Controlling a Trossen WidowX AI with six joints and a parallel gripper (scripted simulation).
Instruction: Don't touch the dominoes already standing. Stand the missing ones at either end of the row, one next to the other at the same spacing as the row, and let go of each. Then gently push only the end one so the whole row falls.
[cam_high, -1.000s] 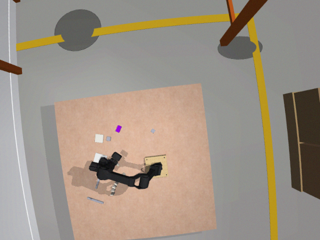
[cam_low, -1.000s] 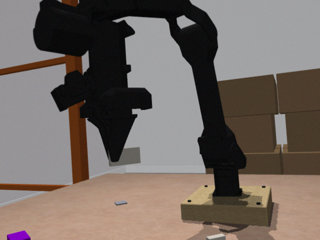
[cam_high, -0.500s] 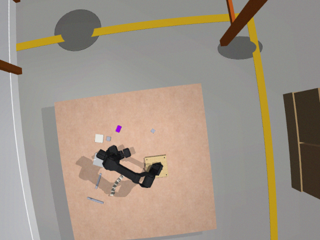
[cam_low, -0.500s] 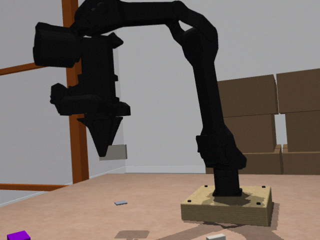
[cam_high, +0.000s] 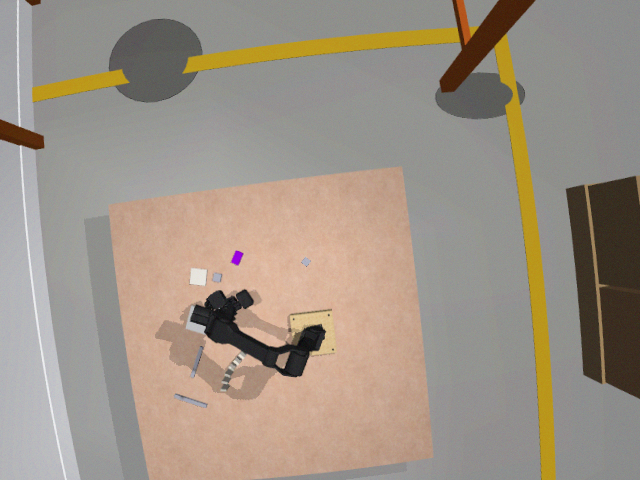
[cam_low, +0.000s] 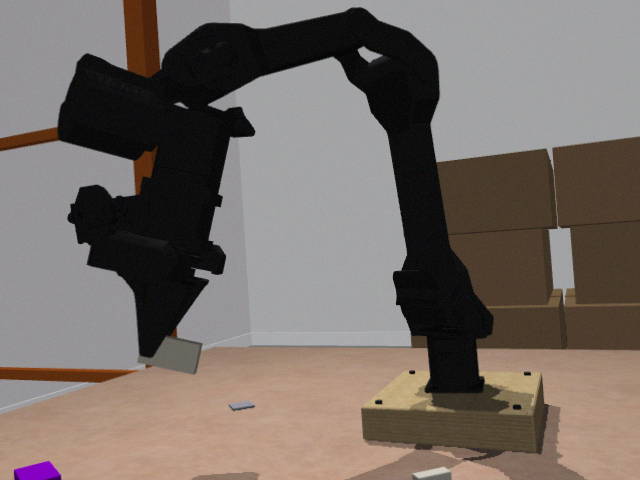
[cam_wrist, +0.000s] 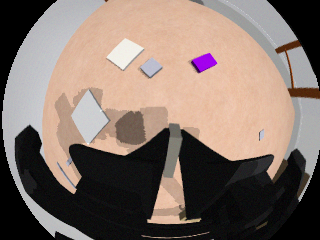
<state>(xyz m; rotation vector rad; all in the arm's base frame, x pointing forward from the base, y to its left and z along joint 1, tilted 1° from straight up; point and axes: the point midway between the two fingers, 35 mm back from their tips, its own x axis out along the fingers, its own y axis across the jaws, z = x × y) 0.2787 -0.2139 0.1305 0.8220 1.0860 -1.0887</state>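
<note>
Now: gripper tip 3 cm past the purple block, 15 cm to the left of it and 12 cm above it. Round my gripper tip: small grey tile 31 cm behind, 7 cm to the right, 13 cm below.
</note>
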